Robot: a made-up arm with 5 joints.
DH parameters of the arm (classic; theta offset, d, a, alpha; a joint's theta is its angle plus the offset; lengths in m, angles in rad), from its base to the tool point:
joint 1: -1.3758 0 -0.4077 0
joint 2: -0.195 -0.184 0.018 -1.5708
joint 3: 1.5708 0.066 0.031 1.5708
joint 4: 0.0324 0 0.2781 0
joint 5: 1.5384 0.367 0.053 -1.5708
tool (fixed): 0 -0.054 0 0
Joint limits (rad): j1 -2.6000..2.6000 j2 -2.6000..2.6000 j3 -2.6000..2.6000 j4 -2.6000..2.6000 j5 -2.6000..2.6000
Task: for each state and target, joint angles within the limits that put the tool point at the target. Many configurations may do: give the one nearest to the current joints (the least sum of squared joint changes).
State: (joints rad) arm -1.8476 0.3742 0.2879 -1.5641 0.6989
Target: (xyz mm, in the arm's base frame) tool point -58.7 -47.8 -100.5
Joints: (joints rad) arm -2.1738 0.9219 -0.2372 -1.9257 0.4933
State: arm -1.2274 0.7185 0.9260 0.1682 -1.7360
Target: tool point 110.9 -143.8 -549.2
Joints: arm -1.5314 0.5780 0.0392 0.0585 -1.7985
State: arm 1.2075 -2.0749 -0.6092 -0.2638 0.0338
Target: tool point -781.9 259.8 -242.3
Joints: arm 0.4798 -1.9899 -0.6643 -0.3237 0.1098
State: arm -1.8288 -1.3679 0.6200 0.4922 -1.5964
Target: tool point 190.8 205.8 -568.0
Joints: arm -2.1058 -1.2649 0.2819 0.8007 -1.6520
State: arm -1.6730 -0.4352 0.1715 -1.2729 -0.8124
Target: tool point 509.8 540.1 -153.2
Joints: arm -1.5887 -1.1397 -0.1772 -1.5693 -0.8568
